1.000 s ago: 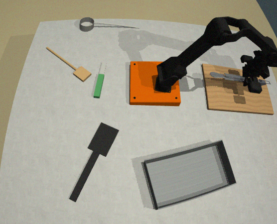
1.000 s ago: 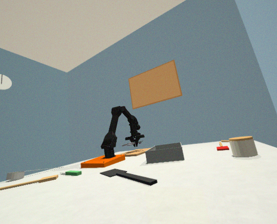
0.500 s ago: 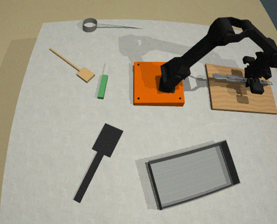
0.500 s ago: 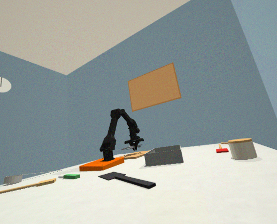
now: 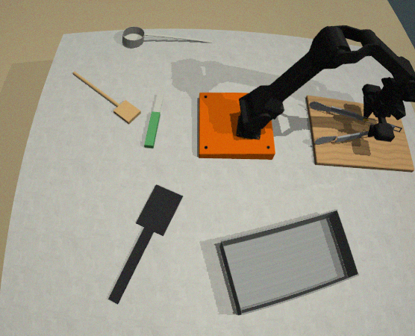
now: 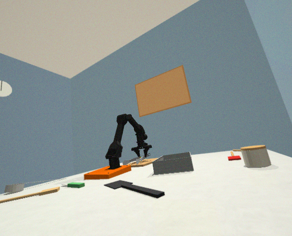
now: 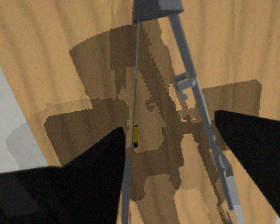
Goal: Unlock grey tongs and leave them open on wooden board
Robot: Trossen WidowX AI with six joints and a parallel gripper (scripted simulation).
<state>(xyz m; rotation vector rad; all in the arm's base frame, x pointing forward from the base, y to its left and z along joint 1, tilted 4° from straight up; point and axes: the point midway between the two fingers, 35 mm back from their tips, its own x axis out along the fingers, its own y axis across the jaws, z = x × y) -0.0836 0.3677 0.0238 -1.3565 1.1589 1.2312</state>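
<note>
My gripper tip is 2 cm below the yellow lock piece and 2 cm past it. The rest, counted from my gripper tip: roasting tin: 43 cm ahead, 22 cm to the right, 2 cm below; then yellow disc: 32 cm behind, 10 cm to the right, 4 cm below; then wooden board: 4 cm below.
</note>
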